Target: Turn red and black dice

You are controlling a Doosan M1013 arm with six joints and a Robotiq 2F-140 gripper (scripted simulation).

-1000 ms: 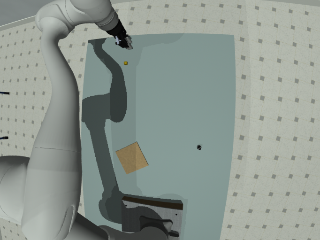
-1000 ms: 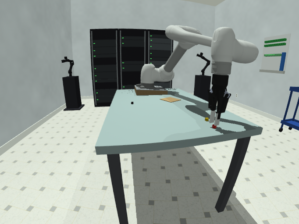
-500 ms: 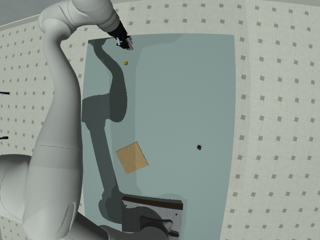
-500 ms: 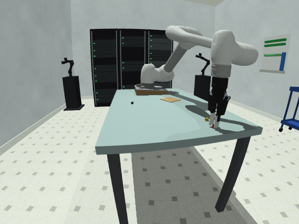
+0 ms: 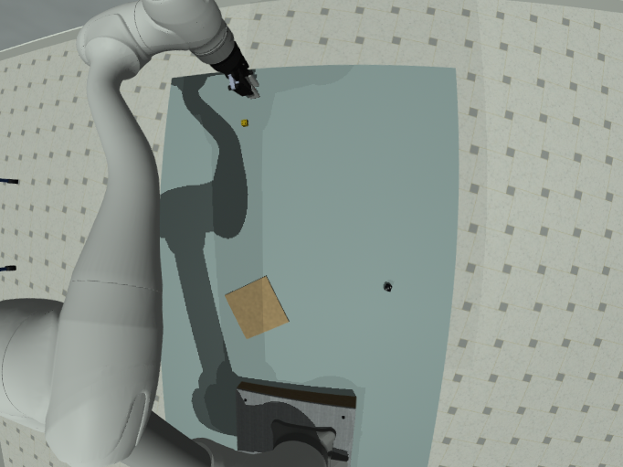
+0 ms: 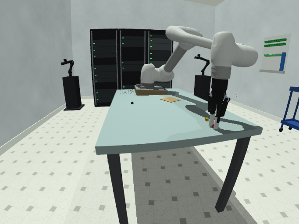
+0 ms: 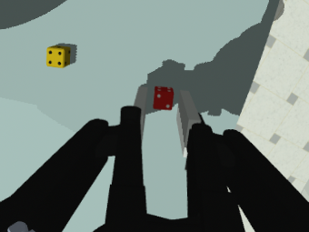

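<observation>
Right now my hand is 3 cm above the red die and 1 cm to the right of it. Round my hand: black die (53 cm behind, 38 cm to the right, 3 cm below); tan mat (61 cm behind, 3 cm to the right, 3 cm below); yellow die (10 cm behind, 3 cm below, 2 cm to the left).
</observation>
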